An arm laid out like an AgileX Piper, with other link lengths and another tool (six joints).
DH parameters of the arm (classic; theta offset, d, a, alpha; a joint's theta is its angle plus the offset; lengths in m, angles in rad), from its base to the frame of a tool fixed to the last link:
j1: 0 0.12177 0 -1.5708
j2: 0.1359 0 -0.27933 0
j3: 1.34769 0 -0.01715 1.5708
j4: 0 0.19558 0 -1.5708
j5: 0 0 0 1.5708
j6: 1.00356 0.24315 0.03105 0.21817
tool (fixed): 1.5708 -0.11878 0 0
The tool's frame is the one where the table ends.
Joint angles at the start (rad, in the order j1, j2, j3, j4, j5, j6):
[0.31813, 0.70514, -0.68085, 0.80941, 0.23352, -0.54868]
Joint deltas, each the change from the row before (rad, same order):
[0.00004, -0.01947, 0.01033, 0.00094, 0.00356, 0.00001]
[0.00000, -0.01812, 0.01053, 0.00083, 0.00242, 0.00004]
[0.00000, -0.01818, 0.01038, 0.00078, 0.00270, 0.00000]
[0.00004, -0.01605, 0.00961, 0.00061, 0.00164, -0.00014]
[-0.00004, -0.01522, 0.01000, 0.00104, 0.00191, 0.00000]
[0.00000, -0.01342, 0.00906, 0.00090, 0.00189, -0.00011]
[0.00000, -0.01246, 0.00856, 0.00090, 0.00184, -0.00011]
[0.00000, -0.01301, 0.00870, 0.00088, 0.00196, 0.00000]
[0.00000, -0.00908, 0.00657, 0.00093, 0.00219, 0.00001]
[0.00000, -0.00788, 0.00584, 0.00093, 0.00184, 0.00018]
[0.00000, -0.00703, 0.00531, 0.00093, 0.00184, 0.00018]
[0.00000, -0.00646, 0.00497, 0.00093, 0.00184, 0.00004]
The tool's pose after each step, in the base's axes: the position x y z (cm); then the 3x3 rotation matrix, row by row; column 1 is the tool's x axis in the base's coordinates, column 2 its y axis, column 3 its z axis. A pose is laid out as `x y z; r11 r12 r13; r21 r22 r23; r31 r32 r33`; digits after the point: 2 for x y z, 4 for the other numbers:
9.88 9.43 36.10; 0.1279 0.4731 0.8717; 0.3993 -0.8291 0.3914; 0.9079 0.2980 -0.2950
9.49 9.32 35.98; 0.1223 0.4730 0.8725; 0.3972 -0.8290 0.3937; 0.9095 0.2984 -0.2893
9.10 9.22 35.85; 0.1166 0.4731 0.8733; 0.3952 -0.8288 0.3962; 0.9112 0.2990 -0.2835
8.77 9.13 35.72; 0.1115 0.4726 0.8742; 0.3935 -0.8288 0.3979; 0.9125 0.2996 -0.2784
8.46 9.04 35.56; 0.1078 0.4728 0.8745; 0.3918 -0.8287 0.3997; 0.9137 0.2995 -0.2746
8.18 8.97 35.41; 0.1048 0.4732 0.8747; 0.3905 -0.8285 0.4014; 0.9146 0.2995 -0.2716
7.93 8.90 35.26; 0.1021 0.4737 0.8747; 0.3893 -0.8282 0.4031; 0.9154 0.2994 -0.2690
7.67 8.84 35.11; 0.0991 0.4742 0.8748; 0.3880 -0.8280 0.4048; 0.9163 0.2993 -0.2660
7.49 8.80 34.99; 0.0978 0.4754 0.8743; 0.3872 -0.8275 0.4066; 0.9168 0.2988 -0.2650
7.33 8.76 34.87; 0.0969 0.4764 0.8739; 0.3863 -0.8272 0.4081; 0.9173 0.2981 -0.2642
7.19 8.73 34.77; 0.0962 0.4776 0.8733; 0.3855 -0.8268 0.4097; 0.9177 0.2973 -0.2637
7.07 8.71 34.66; 0.0957 0.4788 0.8727; 0.3849 -0.8263 0.4111; 0.9180 0.2965 -0.2633

